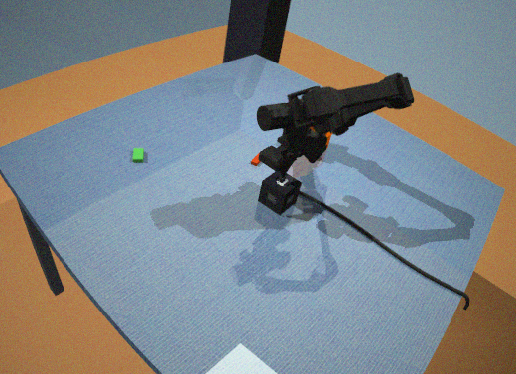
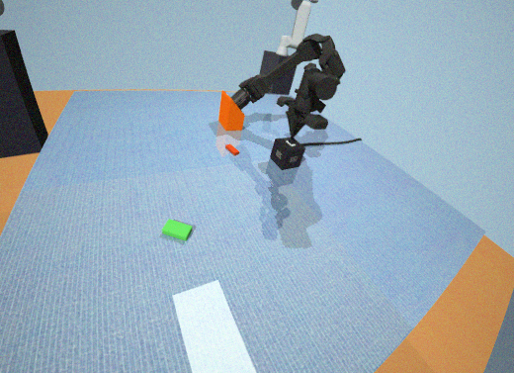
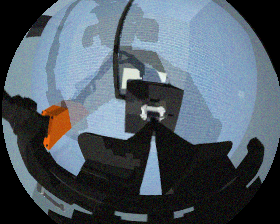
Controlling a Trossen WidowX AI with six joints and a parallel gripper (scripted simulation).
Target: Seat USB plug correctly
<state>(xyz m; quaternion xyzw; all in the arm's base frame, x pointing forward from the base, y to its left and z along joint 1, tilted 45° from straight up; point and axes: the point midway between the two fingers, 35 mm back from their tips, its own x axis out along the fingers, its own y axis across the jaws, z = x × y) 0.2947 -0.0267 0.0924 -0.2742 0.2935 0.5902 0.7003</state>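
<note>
My gripper tip is 2 cm above the USB plug. From my gripper tip the other things lie so: green block 41 cm to the right, 13 cm ahead, 10 cm below; then red-orange block 14 cm to the right, 12 cm behind, 10 cm below.
</note>
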